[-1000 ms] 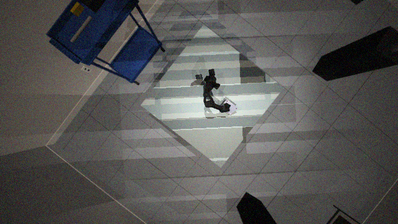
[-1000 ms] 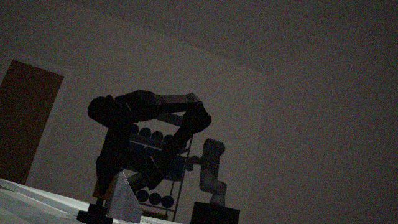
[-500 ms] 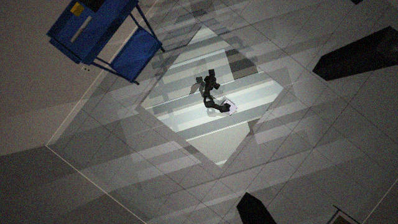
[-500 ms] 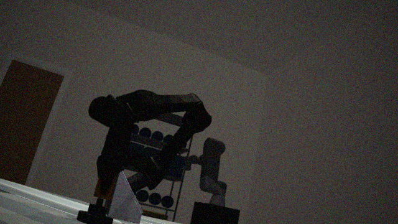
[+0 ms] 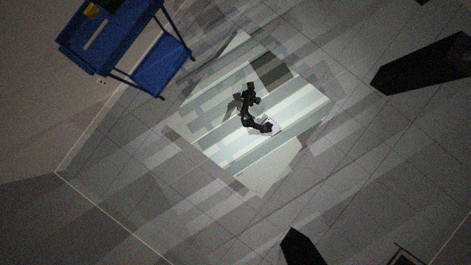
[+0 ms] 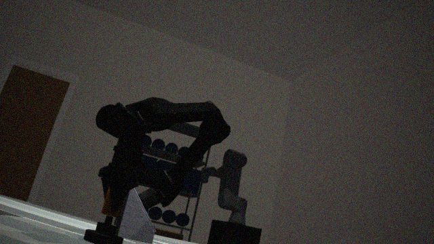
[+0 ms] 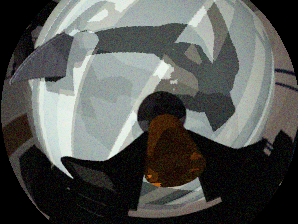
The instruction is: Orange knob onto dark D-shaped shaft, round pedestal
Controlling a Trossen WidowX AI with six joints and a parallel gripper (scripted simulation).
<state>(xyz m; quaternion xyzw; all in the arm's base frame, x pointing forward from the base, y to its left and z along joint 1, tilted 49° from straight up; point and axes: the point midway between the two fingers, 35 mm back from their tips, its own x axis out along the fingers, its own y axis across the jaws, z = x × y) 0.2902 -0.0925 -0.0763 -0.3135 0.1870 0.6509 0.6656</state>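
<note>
My gripper tip is now 2 cm below the orange knob. Round my gripper tip: dark round pedestal 4 cm below.
</note>
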